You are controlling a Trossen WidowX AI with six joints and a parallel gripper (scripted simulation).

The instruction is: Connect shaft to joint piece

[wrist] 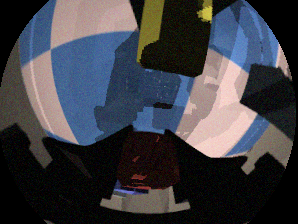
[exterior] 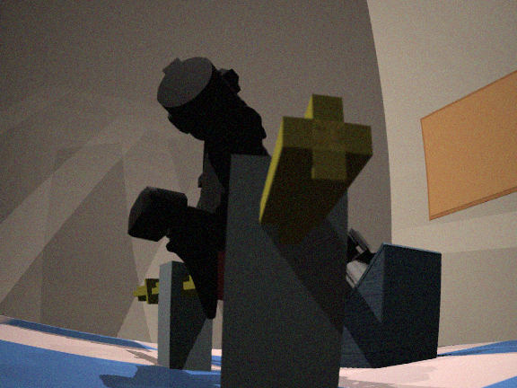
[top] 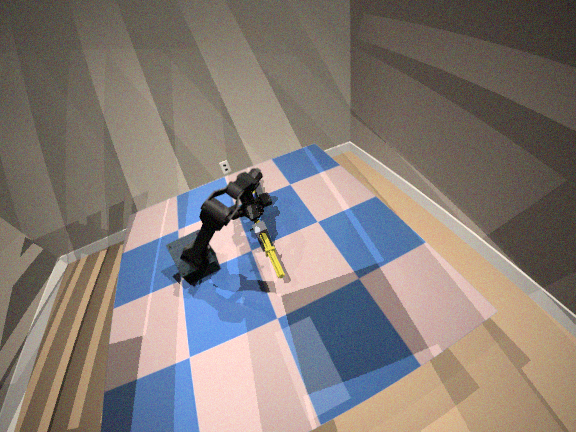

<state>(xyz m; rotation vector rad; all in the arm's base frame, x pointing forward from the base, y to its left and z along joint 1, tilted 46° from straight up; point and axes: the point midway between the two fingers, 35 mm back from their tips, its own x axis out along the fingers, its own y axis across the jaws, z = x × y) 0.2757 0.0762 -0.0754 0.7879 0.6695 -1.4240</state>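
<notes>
My gripper tip is now 1 cm to the right of the red joint piece and 4 cm below it.
</notes>
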